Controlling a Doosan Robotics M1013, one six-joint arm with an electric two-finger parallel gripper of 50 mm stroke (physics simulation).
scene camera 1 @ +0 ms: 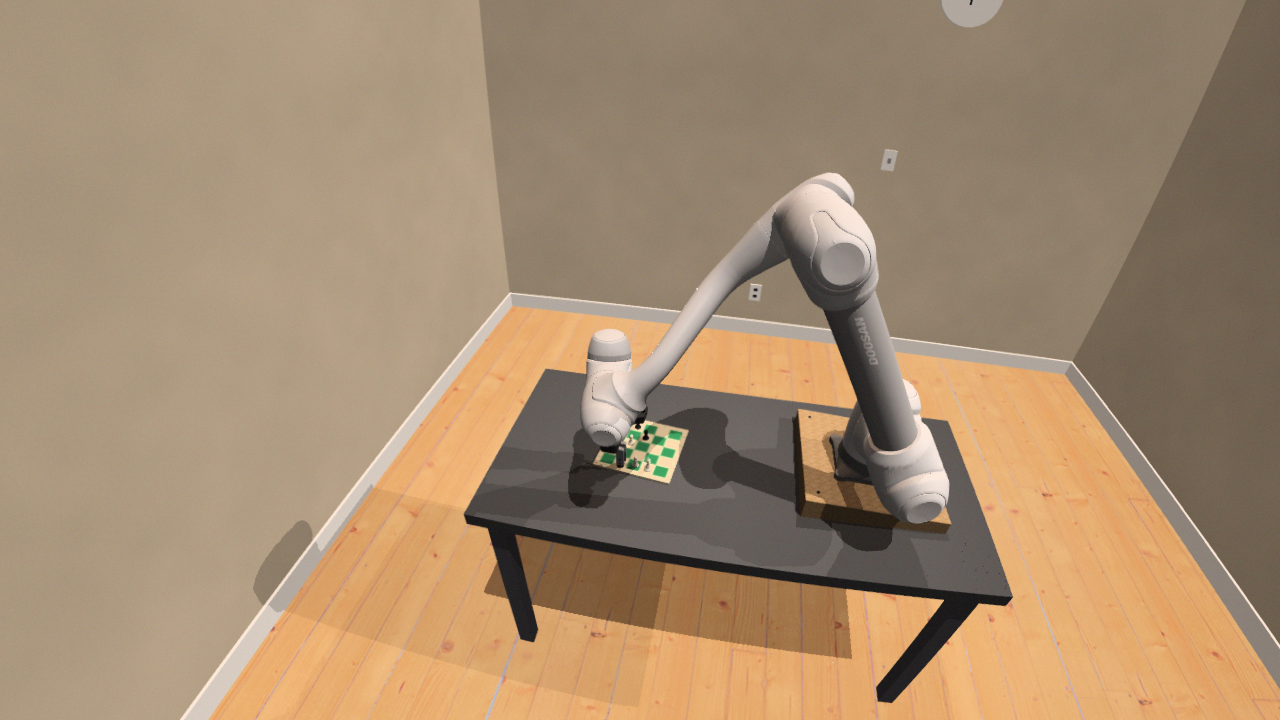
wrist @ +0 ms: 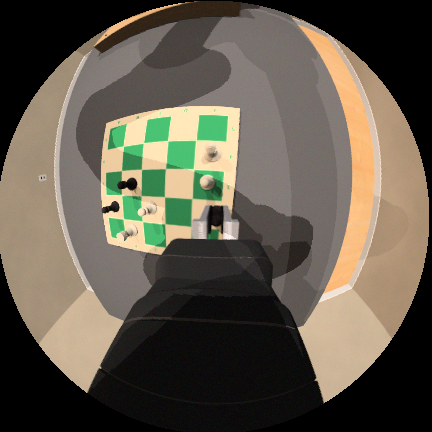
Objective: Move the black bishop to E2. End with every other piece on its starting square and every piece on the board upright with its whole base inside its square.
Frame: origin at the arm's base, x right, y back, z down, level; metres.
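Seen in the pictures: gripper, between the fingertips: point(scene camera 1: 621, 462) point(wrist: 216, 213); arm's base, origin of its link: point(scene camera 1: 862, 463).
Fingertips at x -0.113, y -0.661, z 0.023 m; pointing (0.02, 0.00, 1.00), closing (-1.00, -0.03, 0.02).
Offsets run from my fingertips to a thing's middle. Level surfaces: height alone.
My gripper point(scene camera 1: 620, 458) point(wrist: 216, 213) is shut on the black bishop @[dx +0.000, dy -0.002, dz -0.009 m] point(wrist: 216, 214), whose dark top shows between the silver fingers. They are over the right-hand column of the green and cream board @[dx +0.086, dy +0.041, dz +0.017 m] point(scene camera 1: 683, 440) point(wrist: 172, 111), around the cream square just beyond the nearest green corner square, in the wrist view. The fingers hide the bishop's base; whether it touches the board cannot be told. A white piece @[dx +0.011, dy +0.038, dz -0.002 m] point(wrist: 207, 182) stands on the green square above the gripper in that view, and another white piece @[dx +0.003, dy +0.074, dz -0.008 m] point(wrist: 212, 152) stands on the cream square beyond.
In the wrist view, two black pieces @[dx +0.122, dy +0.044, dz -0.002 m] point(wrist: 128, 184) @[dx +0.163, dy +0.012, dz -0.002 m] point(wrist: 111, 207) and two white pieces @[dx +0.092, dy +0.007, dz -0.002 m] point(wrist: 148, 209) @[dx +0.134, dy -0.027, dz -0.002 m] point(wrist: 127, 232) stand at the board's left side. The dark table @[dz +0.020 m] point(scene camera 1: 760, 546) point(wrist: 270, 125) surrounds the board. The arm's wooden base block point(scene camera 1: 814, 465) is at the table's right.
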